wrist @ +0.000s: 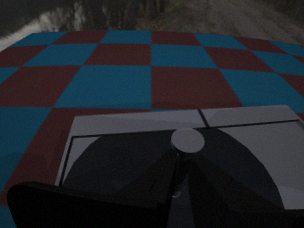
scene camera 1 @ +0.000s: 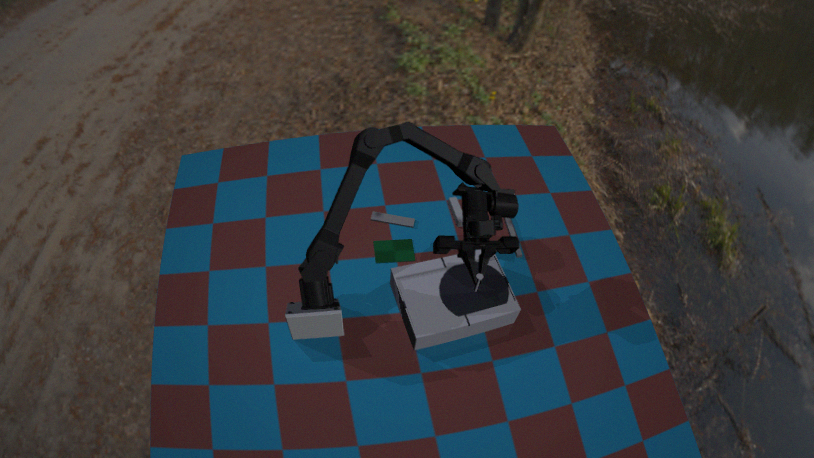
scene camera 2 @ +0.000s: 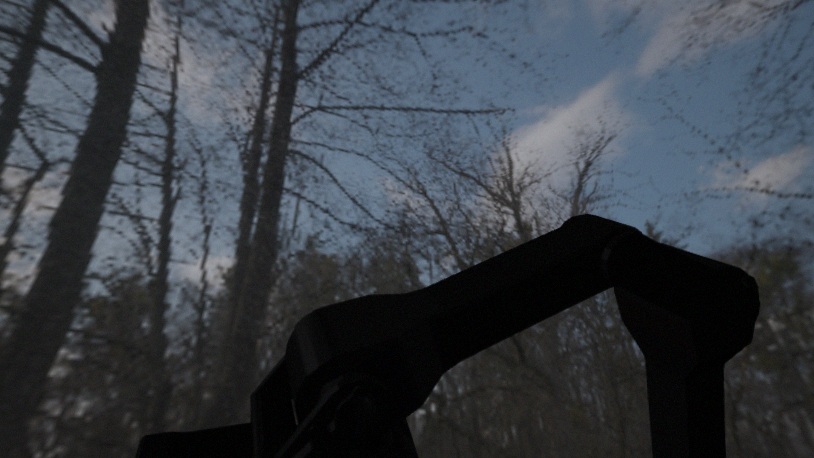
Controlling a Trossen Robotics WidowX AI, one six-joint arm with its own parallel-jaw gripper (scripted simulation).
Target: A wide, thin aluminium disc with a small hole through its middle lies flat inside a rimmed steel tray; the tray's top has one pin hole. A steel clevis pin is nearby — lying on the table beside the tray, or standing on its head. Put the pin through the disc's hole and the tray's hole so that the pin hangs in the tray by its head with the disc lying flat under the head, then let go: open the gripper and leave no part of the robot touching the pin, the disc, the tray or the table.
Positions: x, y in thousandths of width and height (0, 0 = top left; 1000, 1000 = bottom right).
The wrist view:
gripper: 597, 691
steel clevis pin: 613, 625
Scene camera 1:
gripper: 588, 619
dark round disc: 561, 630
flat green piece: 475, 549
steel tray: 510, 628
